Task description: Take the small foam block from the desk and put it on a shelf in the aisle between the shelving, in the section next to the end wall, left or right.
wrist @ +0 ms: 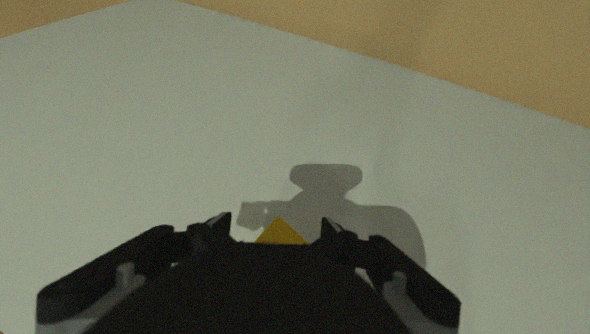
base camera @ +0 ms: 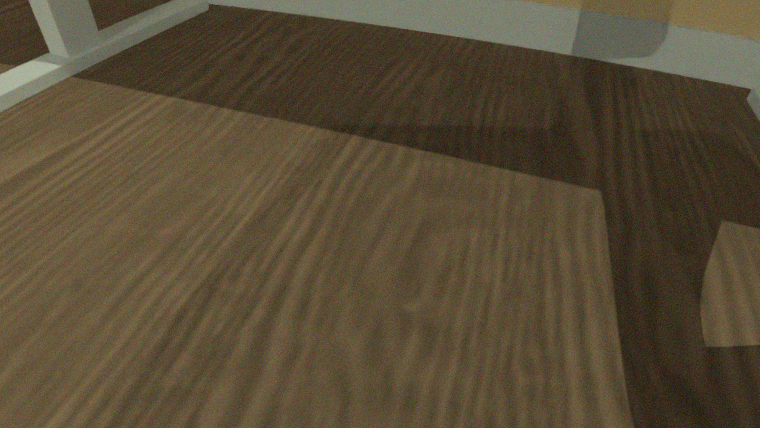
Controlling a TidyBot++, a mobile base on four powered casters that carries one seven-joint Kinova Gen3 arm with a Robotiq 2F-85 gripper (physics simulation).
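Places are measured from the arm's base along level axes (x ahead, y left, z up), in millimetres.
Pixels of known places: gripper, fingertip midpoint: (wrist: 276, 224).
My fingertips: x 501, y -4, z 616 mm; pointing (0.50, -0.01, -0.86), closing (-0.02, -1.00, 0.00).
Ahead of a thing's pixels: the offset from my fingertips to its top centre. "spot": to the spot under its first point. Level surfaces: height alone.
In the wrist view my gripper (wrist: 276, 224) is open, with its two black fingers spread wide just above the pale grey desk top {63 mm down} (wrist: 177, 108). A small yellow foam block {39 mm back, 16 mm right, 18 mm down} (wrist: 280, 234) lies on the desk between the fingers. The gripper's shadow falls on the desk just beyond the block. The base camera shows neither the block nor the gripper.
A tan wall (wrist: 394, 36) rises behind the desk's far edge. The base camera shows the wooden floor {1013 mm down} (base camera: 295, 265), partly in dark shadow. A grey post and rail (base camera: 49, 29) stand at the top left, and a grey band {spot: 604 mm ahead, 106 mm right, 1000 mm down} (base camera: 413, 24) runs along the back.
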